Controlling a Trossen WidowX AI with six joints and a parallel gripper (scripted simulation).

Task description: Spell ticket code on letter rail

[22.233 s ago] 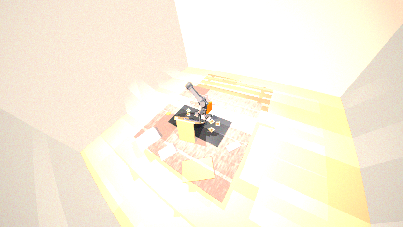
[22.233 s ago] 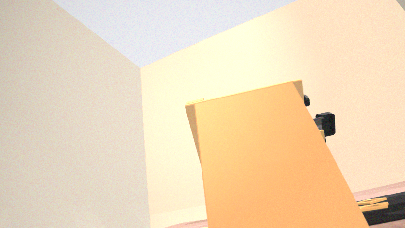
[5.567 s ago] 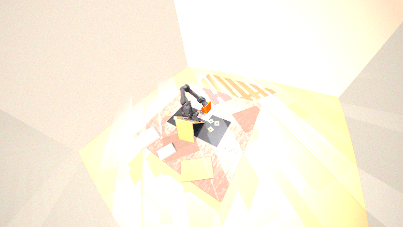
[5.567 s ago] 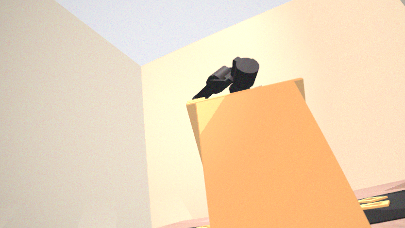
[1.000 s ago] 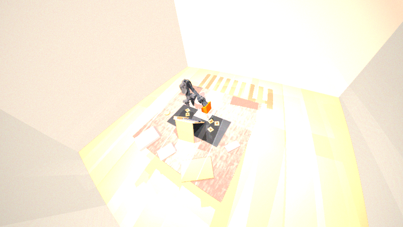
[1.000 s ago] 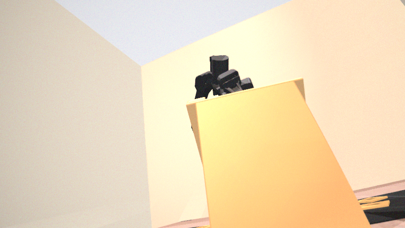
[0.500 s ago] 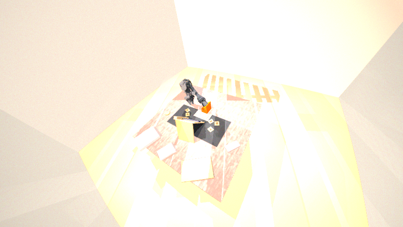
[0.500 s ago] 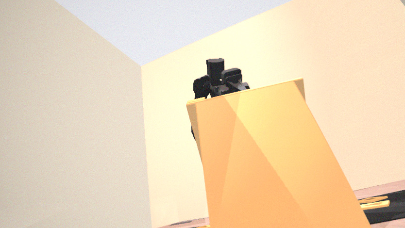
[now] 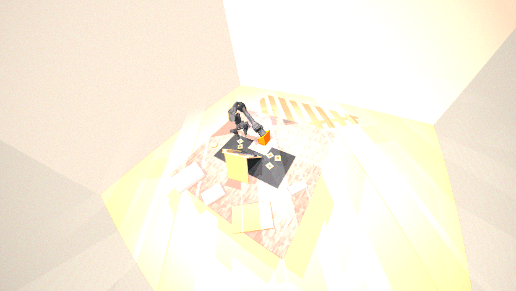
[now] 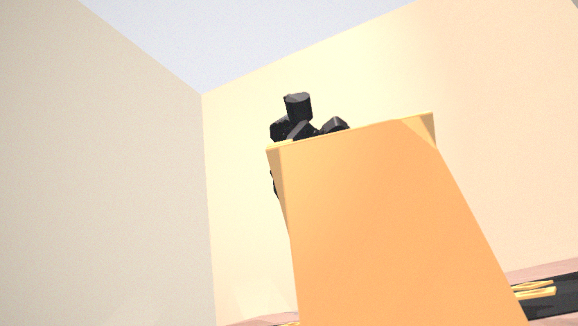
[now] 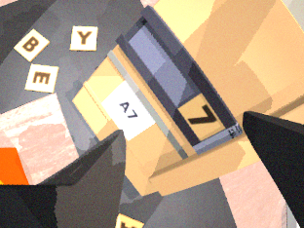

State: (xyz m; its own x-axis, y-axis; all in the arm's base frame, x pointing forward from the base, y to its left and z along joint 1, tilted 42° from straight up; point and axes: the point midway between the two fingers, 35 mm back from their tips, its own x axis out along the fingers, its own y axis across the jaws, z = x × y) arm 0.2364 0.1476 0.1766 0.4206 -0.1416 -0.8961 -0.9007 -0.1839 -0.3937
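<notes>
My gripper tip is 27 cm above the letter tile, 18 cm to the left of it and 5 cm past it. Also, from my gripper tip: white ticket 19 cm below, 5 cm to the left; then flat yellow slab 42 cm to the left, 40 cm ahead, 27 cm below; then black mat 27 cm below, 7 cm behind, 2 cm to the left.
</notes>
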